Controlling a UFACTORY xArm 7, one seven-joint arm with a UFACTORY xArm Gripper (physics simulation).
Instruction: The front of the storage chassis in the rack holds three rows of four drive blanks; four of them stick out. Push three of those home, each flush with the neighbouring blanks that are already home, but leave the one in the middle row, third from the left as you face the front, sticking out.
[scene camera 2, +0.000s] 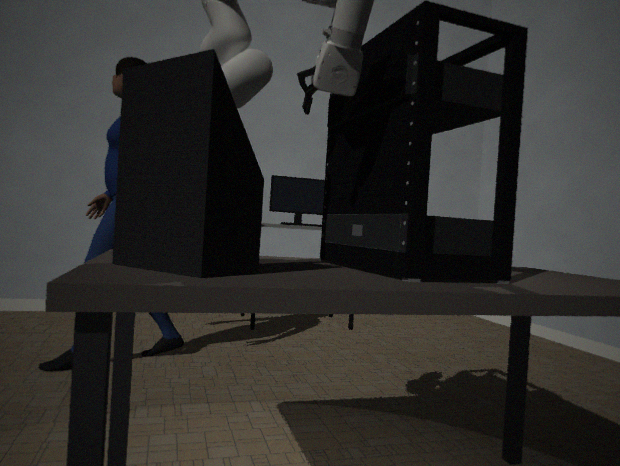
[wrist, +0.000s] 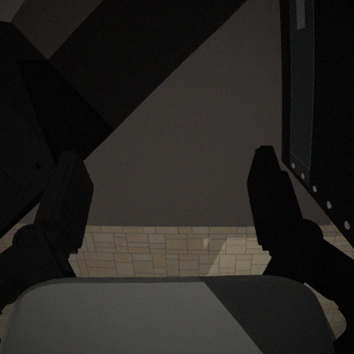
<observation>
gripper: scene camera 2; wrist
black rack: scene camera 2; wrist
same spot on black rack: (wrist: 309, 43) = (scene camera 2: 366, 219)
same spot on gripper: (wrist: 298, 251) = (scene camera 2: 347, 97)
</observation>
